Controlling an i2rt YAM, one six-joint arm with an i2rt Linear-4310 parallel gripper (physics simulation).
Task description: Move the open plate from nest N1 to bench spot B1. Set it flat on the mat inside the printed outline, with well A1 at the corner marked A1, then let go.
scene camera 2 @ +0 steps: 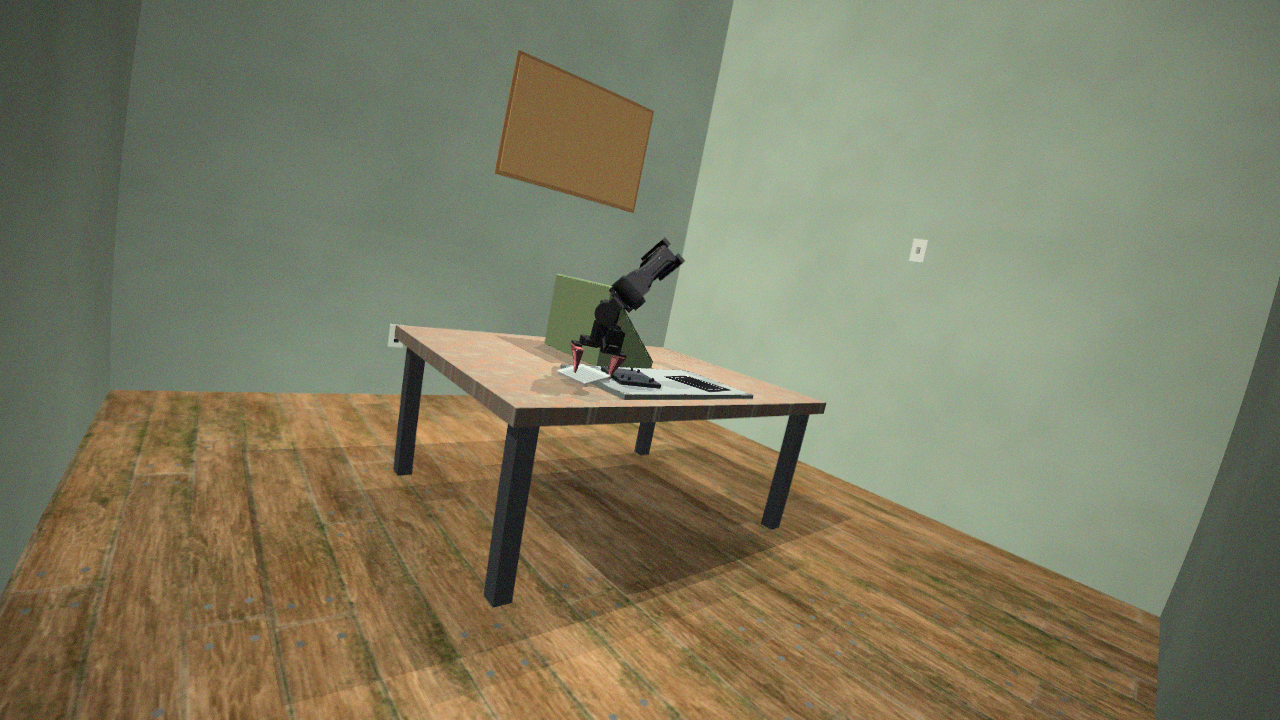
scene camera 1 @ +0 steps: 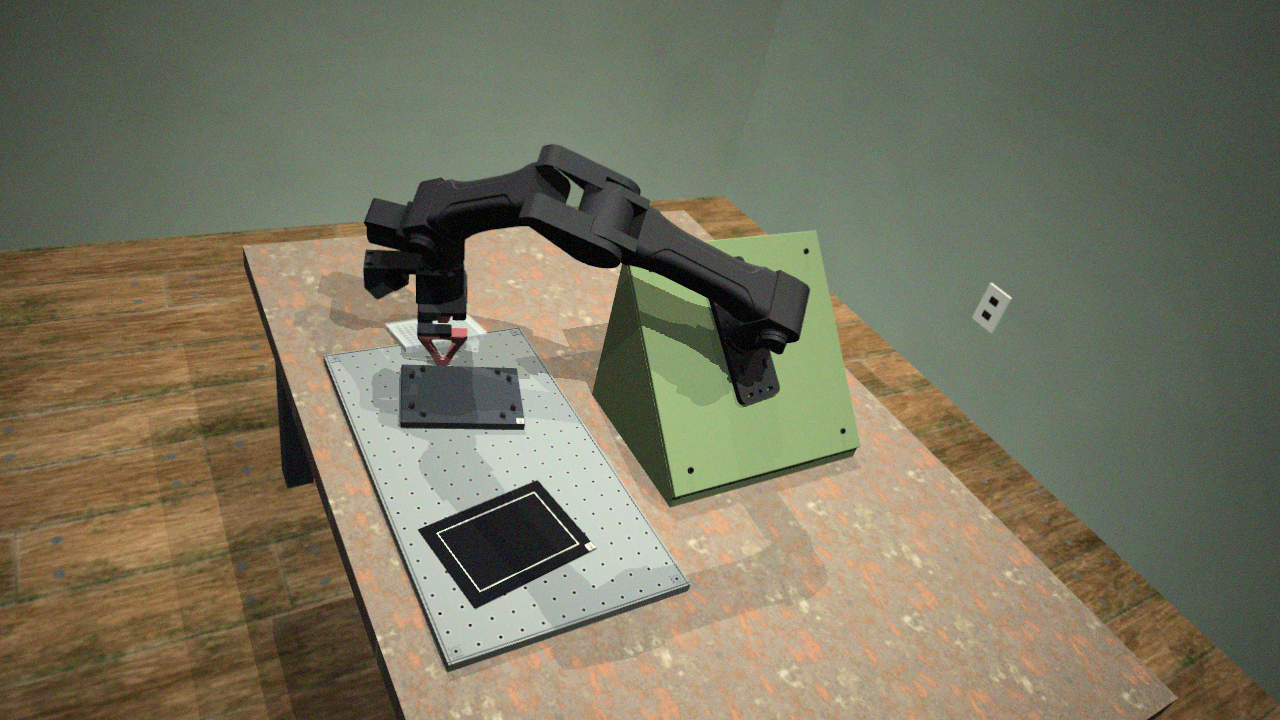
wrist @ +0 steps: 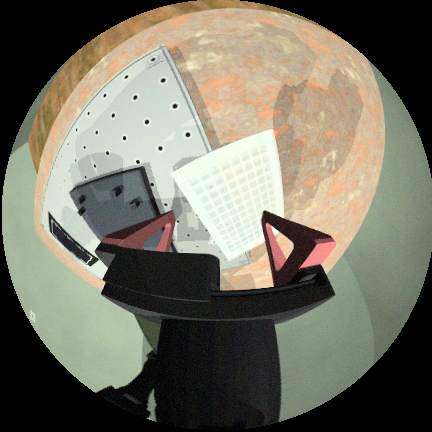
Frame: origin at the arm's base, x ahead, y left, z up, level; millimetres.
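Seen in the pictures: gripper, fingertip midpoint: point(scene camera 2: 591, 375) point(scene camera 1: 442, 343) point(wrist: 217, 214); arm's base at its link origin: point(scene camera 1: 738, 330).
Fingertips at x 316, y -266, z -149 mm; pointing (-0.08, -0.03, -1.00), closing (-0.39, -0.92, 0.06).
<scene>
Offsets run from my fingertips to a thing's middle. "spot": to the spot under its first point. Level surfaces: height alone.
The white open plate @[1 mm up, 1 mm back, 29 mm right] point(scene camera 1: 404, 334) point(scene camera 2: 580, 374) point(wrist: 235, 190), with its grid of wells, lies off the nest, at the pegboard's far end. In the wrist view it overlaps the board's edge; whether it rests partly on the board is unclear. The dark nest N1 @[8 mm up, 23 mm ahead, 122 mm left] point(scene camera 1: 460, 396) point(scene camera 2: 637, 379) point(wrist: 115, 210) has small pegs and holds no plate. The black mat @[1 mm down] point(scene camera 1: 510, 541) point(scene camera 2: 698, 383) at B1 has a white printed outline and a white tag @[spot: 1 mm down, 14 mm back, 419 mm left] point(scene camera 1: 589, 546) at one corner. My gripper point(scene camera 1: 443, 361) point(scene camera 2: 595, 373) point(wrist: 217, 214) is open and empty above the plate, fingers spread across it.
The grey pegboard @[9 mm down, 34 mm ahead, 244 mm left] point(scene camera 1: 617, 501) point(wrist: 145, 135) carries the nest and the mat on the table @[15 mm down] point(scene camera 1: 742, 608). A green wedge-shaped mount point(scene camera 1: 805, 376) point(scene camera 2: 577, 308) carries the arm's base beside the board. The arm reaches over the table to the plate.
</scene>
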